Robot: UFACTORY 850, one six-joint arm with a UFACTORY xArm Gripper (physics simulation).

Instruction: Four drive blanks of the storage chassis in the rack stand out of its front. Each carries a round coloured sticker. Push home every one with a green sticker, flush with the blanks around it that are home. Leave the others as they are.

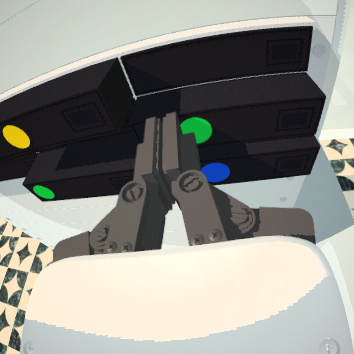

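Note:
My gripper [168,133] is shut and empty. Its fingertips are at the left part of the middle right blank [250,127], just left of its green sticker [200,131], partly covering the sticker's left edge; whether they touch is hard to tell. That blank stands out past the plain blank [215,62] above it. Below it is a blank [257,167] with a blue sticker [216,172]. At the upper left a blank [52,125] with a yellow sticker [16,136] stands out. At the lower left a blank [82,181] with a green sticker [44,192] also stands out. My fingers hide the lower blanks' inner ends.
The pale chassis edge [220,32] curves above the blanks. A grey-blue panel [325,200] is at the right, below the blanks. Patterned floor [15,270] shows at the lower left and at the right edge.

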